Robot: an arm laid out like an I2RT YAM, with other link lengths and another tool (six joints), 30 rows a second.
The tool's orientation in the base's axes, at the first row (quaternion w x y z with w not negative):
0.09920, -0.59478, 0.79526, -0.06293
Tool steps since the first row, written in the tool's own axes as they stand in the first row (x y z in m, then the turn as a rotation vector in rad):
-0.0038, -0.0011, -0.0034, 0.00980, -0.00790, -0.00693
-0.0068, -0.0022, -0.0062, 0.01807, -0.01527, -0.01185
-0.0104, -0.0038, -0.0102, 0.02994, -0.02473, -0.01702
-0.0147, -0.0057, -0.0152, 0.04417, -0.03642, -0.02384
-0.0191, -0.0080, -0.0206, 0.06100, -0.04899, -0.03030
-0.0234, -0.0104, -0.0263, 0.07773, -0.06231, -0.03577
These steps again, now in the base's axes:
0.0013, 0.0033, 0.0039, 0.00309, -0.01177, 0.00765
0.0025, 0.0058, 0.0071, 0.00657, -0.02188, 0.01335
0.0040, 0.0087, 0.0116, 0.01096, -0.03604, 0.01946
0.0058, 0.0122, 0.0172, 0.01640, -0.05313, 0.02746
0.0079, 0.0157, 0.0234, 0.02204, -0.07295, 0.03509
0.0100, 0.0190, 0.0298, 0.02864, -0.09287, 0.04193

